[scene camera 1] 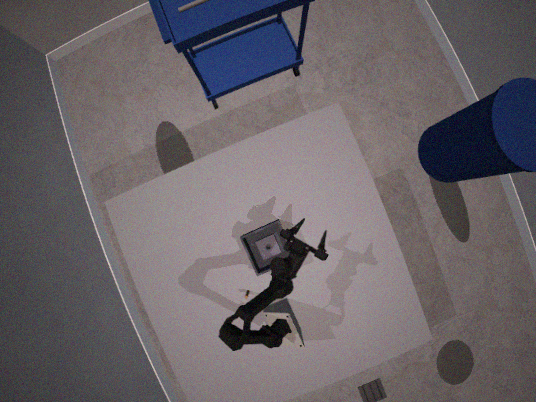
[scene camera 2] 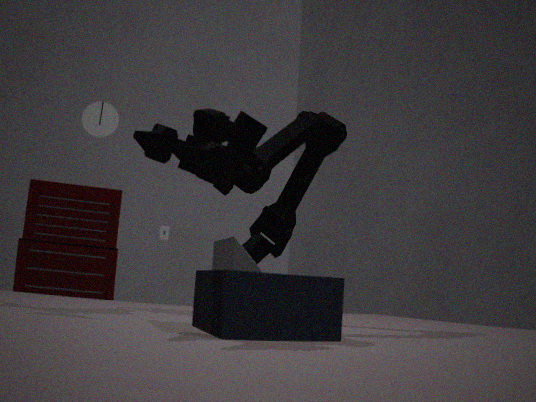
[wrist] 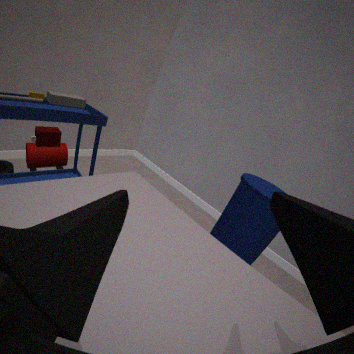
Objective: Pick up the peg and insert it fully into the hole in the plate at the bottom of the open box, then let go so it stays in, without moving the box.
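Pixels of known places: gripper, fingertip midpoint: (scene camera 1: 315, 224) (scene camera 2: 152, 140) (wrist: 201, 198); arm's base, origin of the base link: (scene camera 1: 284, 325) (scene camera 2: 243, 259).
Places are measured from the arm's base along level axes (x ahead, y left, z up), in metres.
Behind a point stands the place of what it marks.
The peg (scene camera 1: 247, 294) @(y 0.110, x 0.166, z -0.082 m) is a small dark piece with an orange end on the table, beside the arm's forearm in scene camera 1; whether it stands or lies is too small to tell. The open box (scene camera 1: 262, 230) @(y -0.067, x 0.409, z -0.131 m) (scene camera 2: 280, 307) @(y -0.074, x 0.427, z -0.089 m) is dark with a square opening. The light plate (scene camera 1: 261, 249) @(y -0.033, x 0.334, z -0.080 m) at its bottom shows a dark round hole near its middle. My gripper (scene camera 1: 314, 225) @(y -0.276, x 0.371, z 0.146 m) (scene camera 2: 137, 135) @(y -0.276, x 0.371, z 0.146 m) (wrist: 201, 198) @(y -0.276, x 0.371, z 0.146 m) is open and empty, raised well above the table, beyond the box's right side in scene camera 1. The gripper and wrist hide the box's right side there. The peg does not show in the wrist view.
The arm's base stands on a pale mount (scene camera 1: 295, 338) @(y -0.026, x -0.062, z 0.025 m) (scene camera 2: 227, 254) @(y -0.046, x 0.020, z 0.007 m) near the box. A blue cart (scene camera 1: 245, 60) (wrist: 55, 111) and a blue barrel (scene camera 1: 465, 137) (wrist: 247, 220) stand beyond the table (scene camera 1: 320, 150) @(y -0.476, x 0.651, z -0.138 m). A red cabinet (scene camera 2: 70, 240) is at the back left in scene camera 2.
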